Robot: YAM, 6 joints.
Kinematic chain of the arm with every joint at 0, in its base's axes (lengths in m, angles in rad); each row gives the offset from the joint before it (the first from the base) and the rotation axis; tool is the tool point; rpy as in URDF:
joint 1: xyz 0 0 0.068 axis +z
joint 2: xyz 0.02 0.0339 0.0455 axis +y
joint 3: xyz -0.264 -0.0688 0 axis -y
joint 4: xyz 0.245 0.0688 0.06 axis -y
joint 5: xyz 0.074 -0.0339 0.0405 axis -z
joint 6: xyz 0.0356 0 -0.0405 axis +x
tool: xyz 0 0 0 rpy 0 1.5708 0
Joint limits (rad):
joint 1: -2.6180..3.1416
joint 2: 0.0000..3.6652
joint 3: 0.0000..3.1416
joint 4: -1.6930..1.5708
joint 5: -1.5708..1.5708
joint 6: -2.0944..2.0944
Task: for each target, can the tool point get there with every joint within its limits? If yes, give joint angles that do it. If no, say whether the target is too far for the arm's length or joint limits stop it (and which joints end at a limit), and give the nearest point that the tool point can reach.
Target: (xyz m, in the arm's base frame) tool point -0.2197 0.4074 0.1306
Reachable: yes | joints 2.0669 2.1776 1.4736 -0.2117 0.0197 -1.0826
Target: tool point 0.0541 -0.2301 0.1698
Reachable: yes | joints -1.2870 1.4388 0.7918 -0.7441 0.3588 -0.4014
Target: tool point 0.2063 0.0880 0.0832
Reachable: yes | joints 0.3472 1.7507 0.6933 -0.6624 -0.3602 -0.3975
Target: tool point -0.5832 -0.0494 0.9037
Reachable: no: too far | nearest point -0.3831 -0.0046 0.6229 | short by 0.348 m
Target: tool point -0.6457 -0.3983 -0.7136
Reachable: no: too far | nearest point -0.3938 -0.2429 -0.3102 | short by 0.500 m
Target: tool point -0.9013 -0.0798 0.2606
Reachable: no: too far | nearest point -0.6361 -0.0091 0.2163 | short by 0.278 m
